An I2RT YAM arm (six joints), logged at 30 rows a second.
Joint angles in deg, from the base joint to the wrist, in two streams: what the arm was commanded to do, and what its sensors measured. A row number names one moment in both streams.
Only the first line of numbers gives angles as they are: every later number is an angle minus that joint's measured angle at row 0.
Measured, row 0: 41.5, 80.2, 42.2, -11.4, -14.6, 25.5
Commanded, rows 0 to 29: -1.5, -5.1, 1.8, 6.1, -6.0, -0.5; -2.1, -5.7, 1.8, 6.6, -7.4, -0.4; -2.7, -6.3, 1.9, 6.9, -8.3, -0.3; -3.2, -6.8, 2.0, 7.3, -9.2, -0.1; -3.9, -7.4, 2.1, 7.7, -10.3, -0.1; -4.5, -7.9, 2.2, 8.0, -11.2, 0.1; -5.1, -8.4, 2.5, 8.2, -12.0, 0.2; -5.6, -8.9, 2.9, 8.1, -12.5, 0.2; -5.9, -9.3, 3.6, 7.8, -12.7, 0.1; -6.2, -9.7, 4.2, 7.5, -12.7, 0.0; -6.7, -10.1, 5.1, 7.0, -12.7, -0.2; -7.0, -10.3, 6.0, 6.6, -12.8, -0.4; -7.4, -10.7, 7.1, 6.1, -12.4, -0.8; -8.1, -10.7, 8.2, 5.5, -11.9, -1.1; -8.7, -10.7, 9.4, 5.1, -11.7, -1.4; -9.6, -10.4, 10.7, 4.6, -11.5, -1.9; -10.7, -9.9, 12.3, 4.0, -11.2, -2.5; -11.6, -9.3, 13.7, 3.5, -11.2, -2.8; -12.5, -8.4, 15.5, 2.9, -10.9, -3.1; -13.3, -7.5, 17.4, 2.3, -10.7, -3.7; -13.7, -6.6, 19.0, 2.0, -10.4, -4.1; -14.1, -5.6, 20.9, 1.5, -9.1, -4.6; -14.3, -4.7, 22.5, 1.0, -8.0, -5.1; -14.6, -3.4, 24.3, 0.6, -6.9, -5.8; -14.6, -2.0, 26.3, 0.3, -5.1, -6.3; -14.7, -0.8, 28.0, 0.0, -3.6, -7.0; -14.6, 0.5, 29.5, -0.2, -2.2, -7.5; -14.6, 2.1, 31.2, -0.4, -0.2, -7.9; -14.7, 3.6, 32.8, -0.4, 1.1, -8.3; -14.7, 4.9, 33.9, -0.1, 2.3, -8.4
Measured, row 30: -14.8, 4.0, 28.4, -4.5, -2.4, -5.4
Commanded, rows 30 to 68: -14.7, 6.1, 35.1, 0.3, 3.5, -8.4; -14.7, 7.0, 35.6, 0.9, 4.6, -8.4; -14.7, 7.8, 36.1, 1.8, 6.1, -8.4; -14.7, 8.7, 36.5, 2.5, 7.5, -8.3; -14.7, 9.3, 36.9, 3.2, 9.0, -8.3; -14.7, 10.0, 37.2, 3.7, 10.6, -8.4; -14.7, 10.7, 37.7, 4.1, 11.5, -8.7; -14.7, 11.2, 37.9, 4.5, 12.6, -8.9; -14.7, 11.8, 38.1, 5.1, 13.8, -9.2; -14.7, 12.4, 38.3, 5.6, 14.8, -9.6; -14.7, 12.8, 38.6, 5.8, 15.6, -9.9; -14.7, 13.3, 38.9, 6.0, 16.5, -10.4; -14.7, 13.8, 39.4, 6.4, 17.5, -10.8; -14.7, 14.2, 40.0, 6.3, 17.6, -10.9; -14.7, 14.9, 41.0, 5.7, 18.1, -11.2; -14.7, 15.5, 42.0, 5.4, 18.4, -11.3; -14.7, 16.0, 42.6, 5.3, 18.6, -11.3; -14.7, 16.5, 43.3, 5.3, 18.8, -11.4; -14.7, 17.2, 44.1, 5.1, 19.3, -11.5; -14.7, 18.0, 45.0, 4.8, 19.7, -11.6; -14.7, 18.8, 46.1, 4.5, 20.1, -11.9; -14.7, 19.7, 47.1, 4.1, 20.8, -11.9; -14.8, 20.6, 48.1, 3.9, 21.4, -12.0; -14.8, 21.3, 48.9, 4.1, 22.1, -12.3; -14.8, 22.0, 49.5, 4.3, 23.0, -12.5; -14.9, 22.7, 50.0, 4.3, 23.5, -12.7; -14.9, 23.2, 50.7, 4.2, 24.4, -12.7; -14.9, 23.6, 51.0, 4.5, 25.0, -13.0; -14.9, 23.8, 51.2, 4.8, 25.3, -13.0; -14.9, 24.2, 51.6, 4.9, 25.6, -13.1; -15.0, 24.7, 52.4, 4.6, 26.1, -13.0; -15.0, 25.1, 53.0, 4.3, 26.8, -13.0; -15.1, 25.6, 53.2, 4.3, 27.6, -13.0; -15.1, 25.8, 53.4, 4.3, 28.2, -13.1; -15.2, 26.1, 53.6, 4.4, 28.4, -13.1; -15.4, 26.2, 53.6, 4.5, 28.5, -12.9; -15.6, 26.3, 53.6, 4.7, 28.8, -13.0; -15.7, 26.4, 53.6, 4.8, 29.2, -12.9; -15.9, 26.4, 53.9, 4.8, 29.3, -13.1
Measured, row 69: -15.1, 28.7, 49.2, -2.0, 25.7, -12.4
